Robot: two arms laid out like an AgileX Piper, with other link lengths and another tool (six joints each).
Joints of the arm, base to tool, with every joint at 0 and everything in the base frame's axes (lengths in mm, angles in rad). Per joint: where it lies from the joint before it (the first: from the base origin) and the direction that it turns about. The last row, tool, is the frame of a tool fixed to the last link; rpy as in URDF.
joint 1: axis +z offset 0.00 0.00 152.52
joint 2: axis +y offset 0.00 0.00 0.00
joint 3: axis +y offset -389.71 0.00 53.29
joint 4: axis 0.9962 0 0.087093 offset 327.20 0.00 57.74
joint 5: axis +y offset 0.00 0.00 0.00
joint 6: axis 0.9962 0 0.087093 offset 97.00 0.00 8.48
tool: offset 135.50 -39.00 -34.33 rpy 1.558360 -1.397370 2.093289
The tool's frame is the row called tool.
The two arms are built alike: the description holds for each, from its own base.
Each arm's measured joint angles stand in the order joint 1, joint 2, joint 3, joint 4, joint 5, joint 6.
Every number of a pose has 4 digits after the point. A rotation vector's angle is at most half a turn.
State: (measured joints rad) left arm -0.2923 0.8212 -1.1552 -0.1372 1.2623 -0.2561; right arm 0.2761 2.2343 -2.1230 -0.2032 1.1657 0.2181
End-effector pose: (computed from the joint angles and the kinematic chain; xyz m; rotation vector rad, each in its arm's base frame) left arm 0.1561 -0.1308 0.4500 -2.8714 -0.3850 -0.8735; right arm 0.6453 0.1056 0.2255 -2.6890 -0.4809 -0.4635
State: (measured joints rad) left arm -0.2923 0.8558 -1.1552 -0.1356 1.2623 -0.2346; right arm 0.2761 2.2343 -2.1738 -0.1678 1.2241 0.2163
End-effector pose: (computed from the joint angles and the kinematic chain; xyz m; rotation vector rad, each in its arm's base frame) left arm 0.1654 -0.1325 0.4424 -2.8645 -0.3477 -0.8365; right arm 0.6397 0.1117 0.2396 -2.6636 -0.4533 -0.4479
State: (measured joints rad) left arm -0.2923 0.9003 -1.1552 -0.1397 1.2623 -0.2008; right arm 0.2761 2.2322 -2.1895 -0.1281 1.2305 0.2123
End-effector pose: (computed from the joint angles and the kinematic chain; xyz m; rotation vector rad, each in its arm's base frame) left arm 0.1764 -0.1355 0.4326 -2.8601 -0.2909 -0.7907; right arm 0.6387 0.1206 0.2440 -2.6240 -0.4453 -0.4512
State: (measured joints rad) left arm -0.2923 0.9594 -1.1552 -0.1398 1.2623 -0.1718; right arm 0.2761 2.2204 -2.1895 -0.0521 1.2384 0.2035
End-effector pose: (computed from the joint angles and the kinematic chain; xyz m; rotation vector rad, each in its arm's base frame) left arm 0.1911 -0.1389 0.4189 -2.8529 -0.2370 -0.7228; right arm 0.6316 0.1363 0.2477 -2.5541 -0.4306 -0.4331
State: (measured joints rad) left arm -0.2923 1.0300 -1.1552 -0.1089 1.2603 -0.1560; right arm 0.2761 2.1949 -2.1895 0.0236 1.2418 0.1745
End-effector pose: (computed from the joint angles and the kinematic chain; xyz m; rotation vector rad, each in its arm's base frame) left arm 0.2110 -0.1371 0.4000 -2.8163 -0.1982 -0.6436; right arm 0.6248 0.1512 0.2619 -2.4781 -0.4497 -0.4331
